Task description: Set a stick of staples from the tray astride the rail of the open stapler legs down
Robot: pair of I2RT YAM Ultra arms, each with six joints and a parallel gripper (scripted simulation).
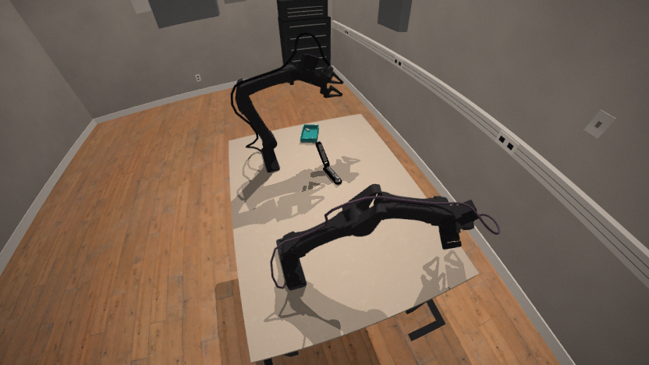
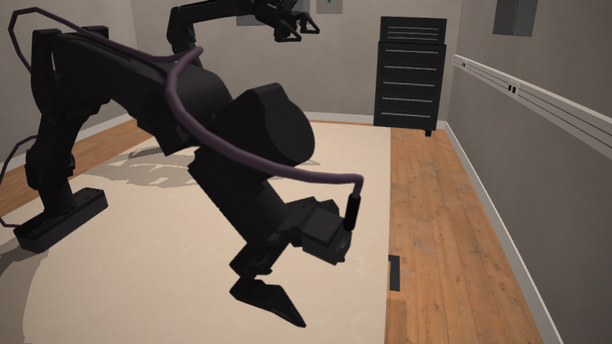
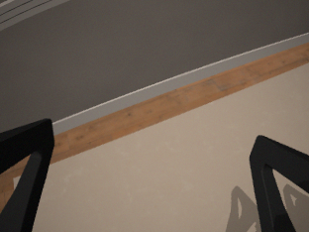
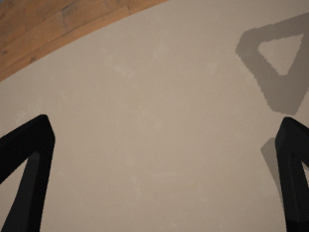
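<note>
Right now my left hand is 360 mm above the staple stick, 210 mm to the right of it and 140 mm past it. From my left hand the other things lie so: black stapler 320 mm below, 160 mm to the right, 120 mm behind; teal tray 350 mm below, 160 mm to the left, 130 mm behind.
</note>
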